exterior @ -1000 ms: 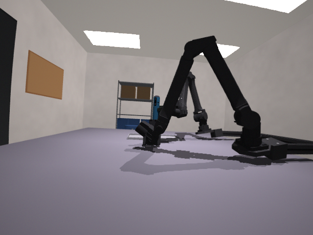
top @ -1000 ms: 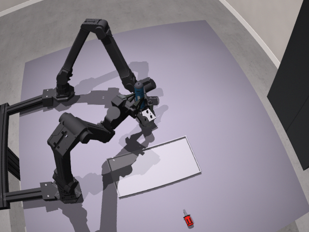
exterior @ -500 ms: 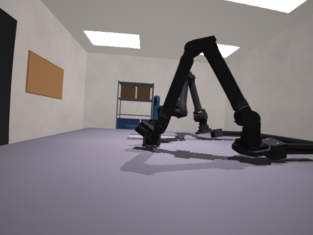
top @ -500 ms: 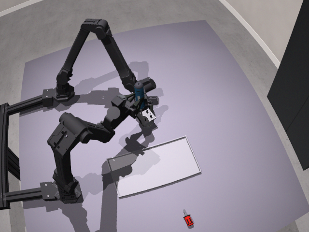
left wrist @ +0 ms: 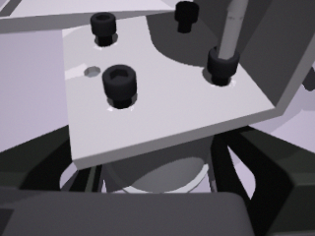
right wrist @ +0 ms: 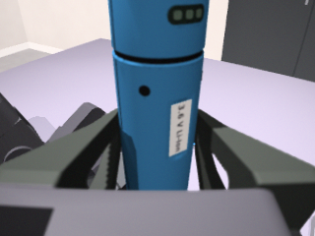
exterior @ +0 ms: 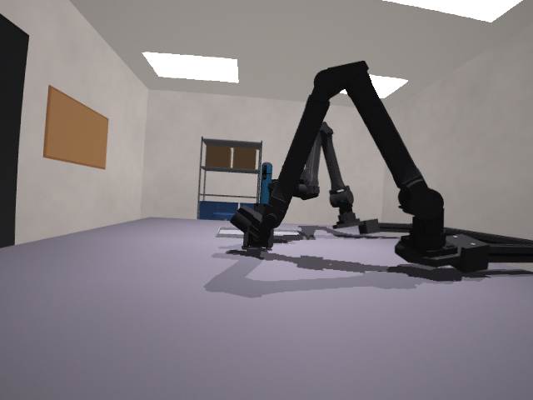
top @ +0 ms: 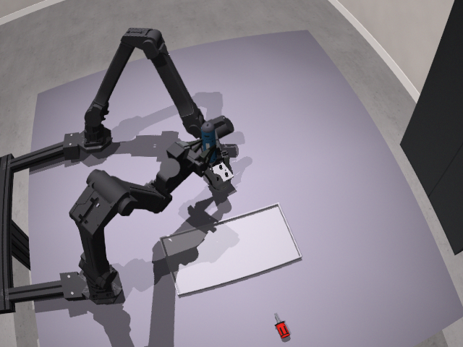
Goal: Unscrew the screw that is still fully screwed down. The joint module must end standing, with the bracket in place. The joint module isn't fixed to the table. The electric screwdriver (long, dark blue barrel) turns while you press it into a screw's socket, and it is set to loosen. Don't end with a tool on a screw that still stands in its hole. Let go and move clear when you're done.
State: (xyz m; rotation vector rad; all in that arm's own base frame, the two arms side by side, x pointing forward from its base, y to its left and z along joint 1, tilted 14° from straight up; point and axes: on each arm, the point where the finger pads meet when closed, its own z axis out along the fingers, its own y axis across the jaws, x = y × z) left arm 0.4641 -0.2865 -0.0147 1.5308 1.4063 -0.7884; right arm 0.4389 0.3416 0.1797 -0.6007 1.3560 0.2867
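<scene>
Now: the joint module body 1 cm above my left hand. The rest, counted from my left hand: white tray 26 cm to the right, 2 cm below, 2 cm behind; white bracket 5 cm above; red hand screwdriver 57 cm to the right, 8 cm ahead, 1 cm below.
</scene>
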